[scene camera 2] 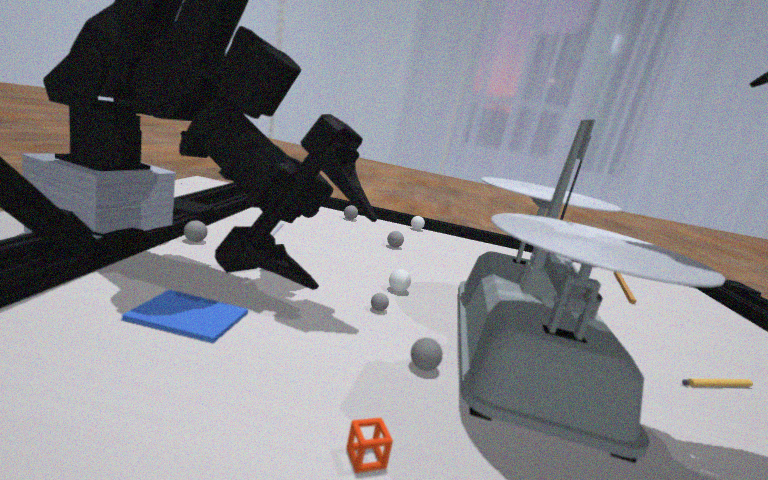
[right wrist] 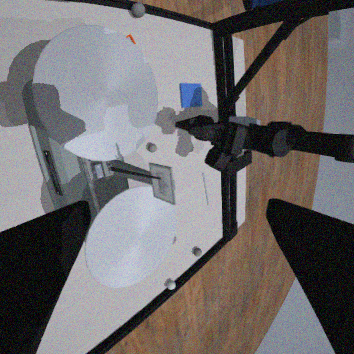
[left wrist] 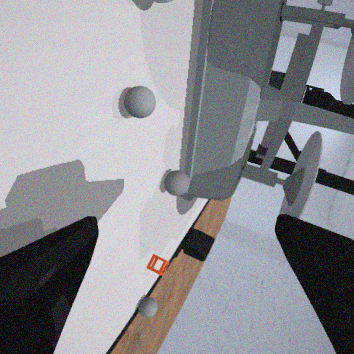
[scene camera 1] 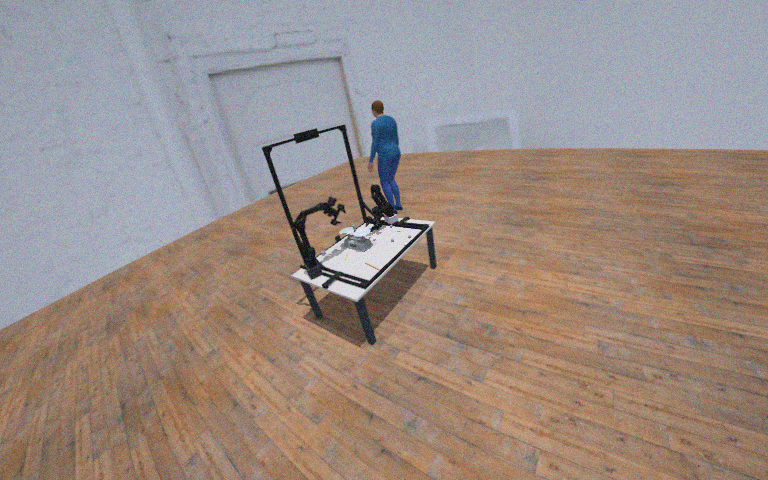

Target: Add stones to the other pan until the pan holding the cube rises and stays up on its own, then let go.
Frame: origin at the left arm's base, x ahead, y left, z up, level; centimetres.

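Where they show: left gripper, between the fingertips: [scene camera 2: 345, 255] [right wrist: 180, 126] [left wrist: 188, 224]; right gripper, between the fingertips: [scene camera 2: 718, 33] [right wrist: 179, 208] [scene camera 1: 343, 218]; left arm's base, origin of its link: [scene camera 2: 105, 163] [right wrist: 252, 133] [scene camera 1: 390, 215]; right arm's base, origin of its link: [scene camera 1: 312, 266].
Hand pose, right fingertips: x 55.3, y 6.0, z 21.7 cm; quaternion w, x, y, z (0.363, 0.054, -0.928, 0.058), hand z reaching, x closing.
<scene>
Things, the pixels of their top centre, and the offset from my right fingertips. "*": a spot on its surface instead.
- grey two-pan balance, centre of its top: [right wrist: 167, 188] [scene camera 2: 596, 121] [scene camera 1: 352, 223] dy +1.5, dx -5.9, dz -7.1 cm
- far pan, a spot on its surface: [scene camera 2: 509, 183] * dy +11.1, dx -12.3, dz -14.9 cm
- orange open-frame cube, centre of its top: [scene camera 2: 372, 430] [left wrist: 164, 267] dy -21.0, dx -13.9, dz -28.4 cm
- large grey stone, centre of its top: [scene camera 2: 430, 339] [left wrist: 188, 186] dy -8.6, dx -13.8, dz -27.7 cm
- small grey stone, centre of its top: [left wrist: 152, 104] [scene camera 2: 381, 293] dy -0.7, dx -21.4, dz -28.5 cm
- white stone, centre of its top: [scene camera 2: 402, 270] dy +6.5, dx -21.6, dz -27.7 cm
- blue square, a spot on its surface: [scene camera 2: 185, 315] [right wrist: 191, 91] * dy -15.3, dx -34.0, dz -29.9 cm
A grey two-pan balance [scene camera 2: 560, 373] [scene camera 1: 357, 243] stands on the table. Its near white pan [scene camera 2: 606, 249] and far pan [scene camera 2: 509, 183] show no load in scene camera 2. The orange open-frame cube [scene camera 2: 370, 469] [left wrist: 149, 263] sits on the table, off the pans. Grey and white stones lie on the table, among them a large grey stone [scene camera 2: 426, 353], a small grey stone [scene camera 2: 379, 301] and a white stone [scene camera 2: 399, 280]. My left gripper [scene camera 2: 344, 253] [left wrist: 188, 224] is open and empty, low beside the stones. My right gripper [right wrist: 179, 208] [scene camera 1: 341, 215] is open and empty, above the balance.
A blue square [scene camera 2: 185, 315] [right wrist: 191, 95] lies near the left arm's base. Two yellow sticks [scene camera 2: 717, 383] [scene camera 2: 625, 287] lie beyond the balance. Black rails edge the table, and a black overhead frame [scene camera 1: 306, 134] rises from it. A person [scene camera 1: 385, 135] stands behind.
</scene>
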